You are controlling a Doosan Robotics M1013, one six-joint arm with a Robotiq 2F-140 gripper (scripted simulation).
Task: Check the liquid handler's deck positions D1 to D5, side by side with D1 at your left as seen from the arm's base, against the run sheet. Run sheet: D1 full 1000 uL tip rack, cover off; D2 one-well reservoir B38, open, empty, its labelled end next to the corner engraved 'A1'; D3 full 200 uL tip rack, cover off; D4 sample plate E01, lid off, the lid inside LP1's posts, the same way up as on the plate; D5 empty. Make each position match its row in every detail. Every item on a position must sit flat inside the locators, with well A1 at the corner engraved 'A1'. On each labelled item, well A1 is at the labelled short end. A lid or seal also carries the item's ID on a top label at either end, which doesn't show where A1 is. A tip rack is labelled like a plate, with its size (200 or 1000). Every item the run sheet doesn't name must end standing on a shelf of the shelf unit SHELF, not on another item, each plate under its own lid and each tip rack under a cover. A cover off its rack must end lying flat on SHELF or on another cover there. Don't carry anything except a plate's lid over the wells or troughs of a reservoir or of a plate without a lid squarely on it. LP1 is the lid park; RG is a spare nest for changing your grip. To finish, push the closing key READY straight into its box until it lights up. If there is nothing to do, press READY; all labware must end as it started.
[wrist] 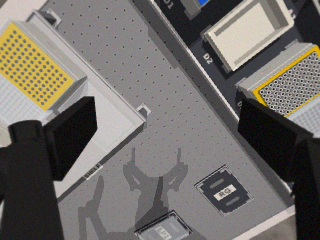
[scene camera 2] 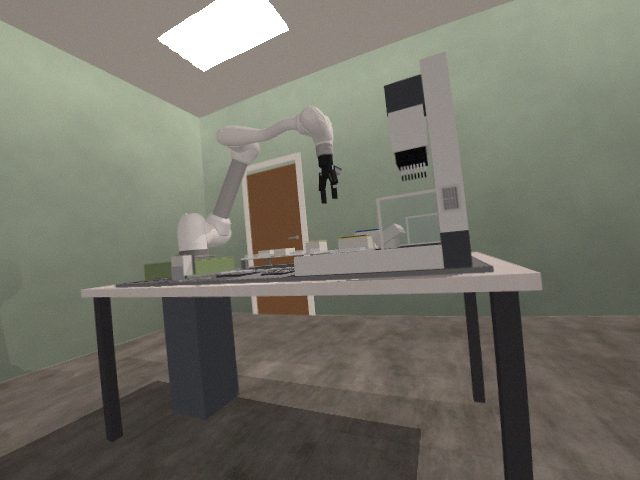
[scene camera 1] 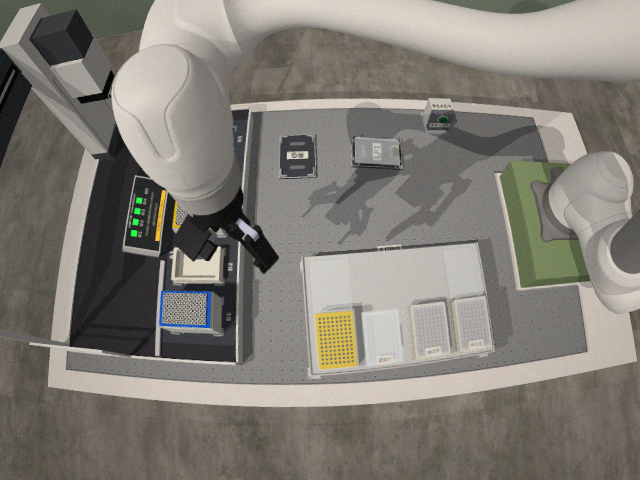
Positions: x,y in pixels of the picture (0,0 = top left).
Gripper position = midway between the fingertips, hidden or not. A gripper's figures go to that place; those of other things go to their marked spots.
Labels:
My gripper (scene camera 1: 242,246) is 0.71 m from the lens. A blue-rimmed tip rack (scene camera 1: 180,311) is 0.89 m from the lens. A cream one-well reservoir (scene camera 1: 197,272): 1.00 m from the lens. The marked spots on the blue-rimmed tip rack and the cream one-well reservoir are 0.15 m apart.

